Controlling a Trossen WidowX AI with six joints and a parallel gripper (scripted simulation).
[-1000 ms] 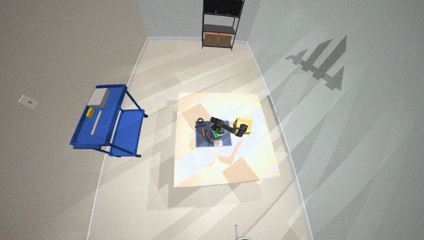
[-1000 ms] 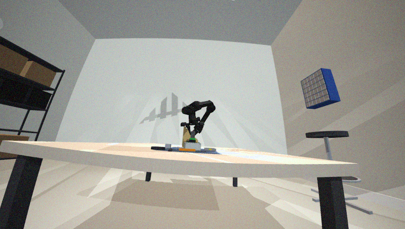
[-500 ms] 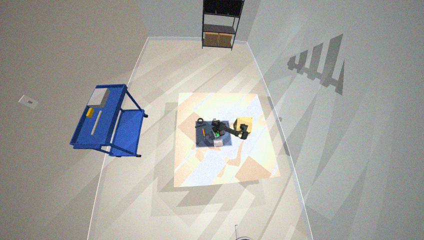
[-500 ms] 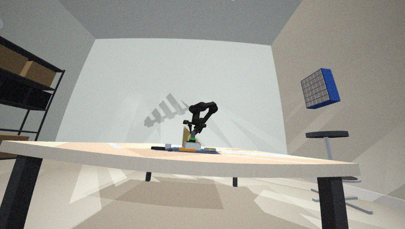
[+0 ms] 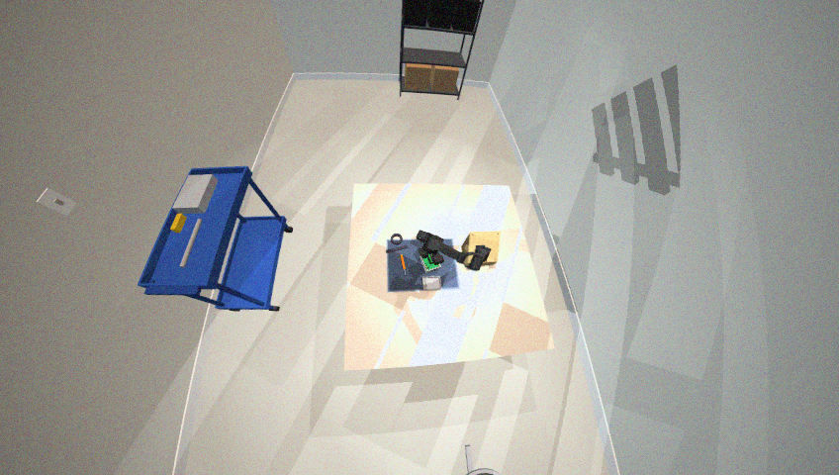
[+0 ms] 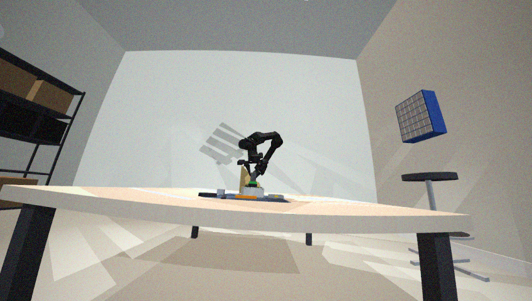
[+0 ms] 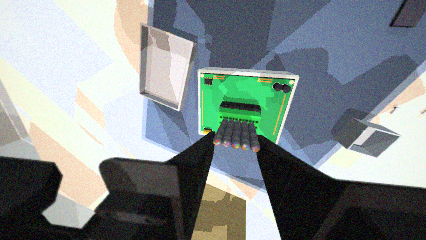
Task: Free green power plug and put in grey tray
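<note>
Now: the green power plug 40 mm below my gripper tip. Also, from my gripper tip: blue mat 50 mm ahead, 120 mm below; then dark bar 210 mm ahead, 110 mm to the right, 120 mm below.
</note>
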